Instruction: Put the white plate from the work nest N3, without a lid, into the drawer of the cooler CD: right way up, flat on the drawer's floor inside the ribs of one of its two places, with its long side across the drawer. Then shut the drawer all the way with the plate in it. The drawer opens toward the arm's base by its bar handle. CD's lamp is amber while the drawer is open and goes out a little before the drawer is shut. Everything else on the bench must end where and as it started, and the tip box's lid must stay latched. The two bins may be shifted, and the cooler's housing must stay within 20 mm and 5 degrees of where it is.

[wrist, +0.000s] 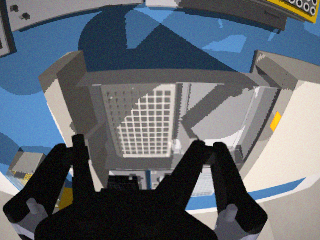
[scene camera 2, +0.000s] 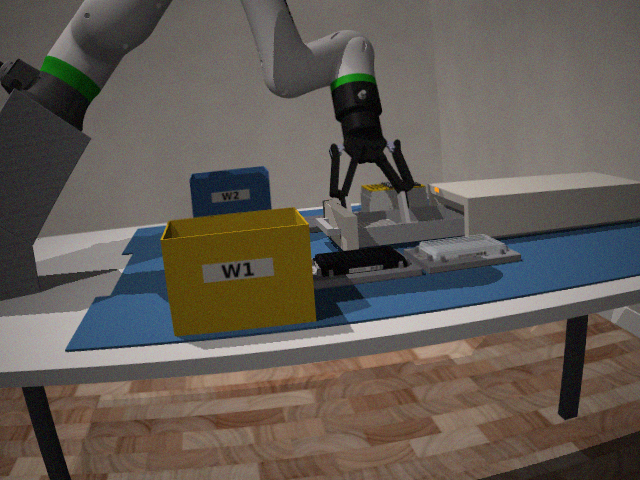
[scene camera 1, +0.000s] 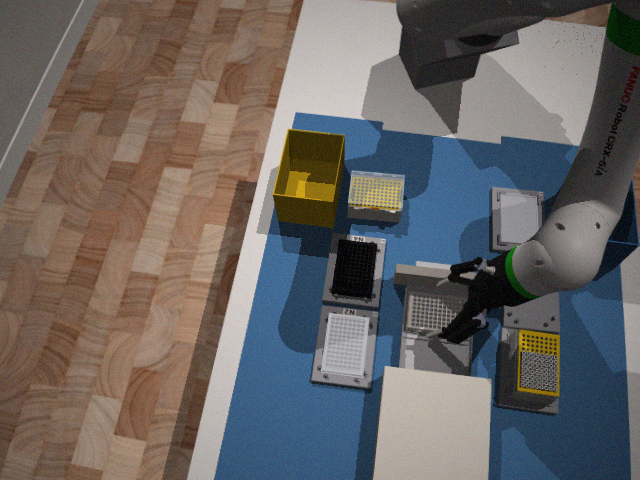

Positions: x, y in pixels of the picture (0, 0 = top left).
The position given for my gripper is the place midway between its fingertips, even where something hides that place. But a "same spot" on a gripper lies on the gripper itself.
My gripper shows in the wrist view, in scene camera 2 (379, 230) and in scene camera 1. A cooler CD shows in the wrist view, in scene camera 2 and in scene camera 1 (426, 418). The same spot on the cooler CD: (wrist: 278, 157) is (scene camera 2: 465, 189). One and the same spot on my gripper: (scene camera 1: 458, 330) is (wrist: 214, 187).
